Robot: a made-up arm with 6 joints.
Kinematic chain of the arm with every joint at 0, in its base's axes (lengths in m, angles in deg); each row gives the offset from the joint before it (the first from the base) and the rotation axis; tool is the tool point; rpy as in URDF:
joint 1: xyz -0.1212 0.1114 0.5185 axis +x
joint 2: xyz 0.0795 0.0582 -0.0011 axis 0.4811 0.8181 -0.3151
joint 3: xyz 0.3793 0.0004 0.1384 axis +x
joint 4: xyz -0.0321 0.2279 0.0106 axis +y
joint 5: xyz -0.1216 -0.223 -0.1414 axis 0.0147 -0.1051 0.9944
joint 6: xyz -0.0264 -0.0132 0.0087 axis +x
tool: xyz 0.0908 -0.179 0.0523 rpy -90 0 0
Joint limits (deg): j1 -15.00..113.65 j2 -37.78..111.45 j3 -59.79..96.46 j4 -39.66..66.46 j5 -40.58..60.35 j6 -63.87..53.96
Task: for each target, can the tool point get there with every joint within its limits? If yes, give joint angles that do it. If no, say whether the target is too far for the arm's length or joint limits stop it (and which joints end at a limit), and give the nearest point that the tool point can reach.
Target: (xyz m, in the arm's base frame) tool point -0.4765 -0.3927 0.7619
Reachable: no: joint limits stop it (at a limit: joint 2, joint 3, joint 4, joint 5) | nearest point -0.1472 -0.2337 0.6851 | short by 0.374 m
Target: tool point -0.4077 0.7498 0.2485
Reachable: no: joint limits stop it (at a limit: joint 2, joint 4, joint 6) | nearest point -0.2297 0.5697 0.3247 | short by 0.264 m
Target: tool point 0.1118 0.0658 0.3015
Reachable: yes | joints 76.21 54.46 -31.73 49.41 -16.89 30.89
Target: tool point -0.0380 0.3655 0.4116
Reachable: yes | joints 52.89 89.48 4.35 46.24 50.27 36.58
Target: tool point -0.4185 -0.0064 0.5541
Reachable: no: joint limits stop it (at a limit: joint 1, joint 2, joint 5, joint 6) | nearest point -0.2276 0.0171 0.3838 | short by 0.257 m
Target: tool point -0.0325 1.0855 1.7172
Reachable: no: too far | nearest point 0.0106 0.5033 0.9235 | short by 0.985 m
